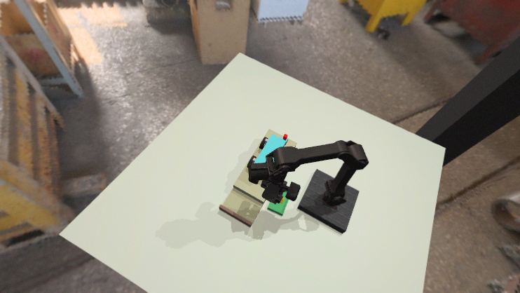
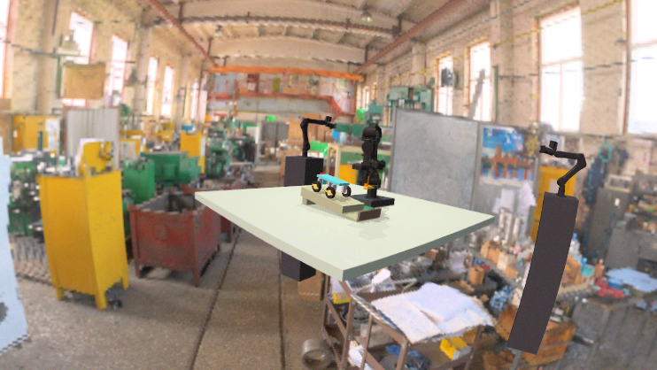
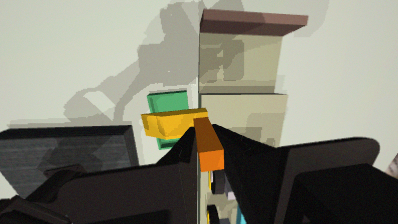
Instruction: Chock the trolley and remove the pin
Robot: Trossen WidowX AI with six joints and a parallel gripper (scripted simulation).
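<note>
The yellow chock is 20 mm behind my gripper tip and 10 mm below it. Also, from my gripper tip: green tray 50 mm behind, 50 mm to the right, 160 mm below; trolley 50 mm ahead, 180 mm to the right, 40 mm below; brown bar 110 mm ahead, 90 mm to the left, 120 mm below.
</note>
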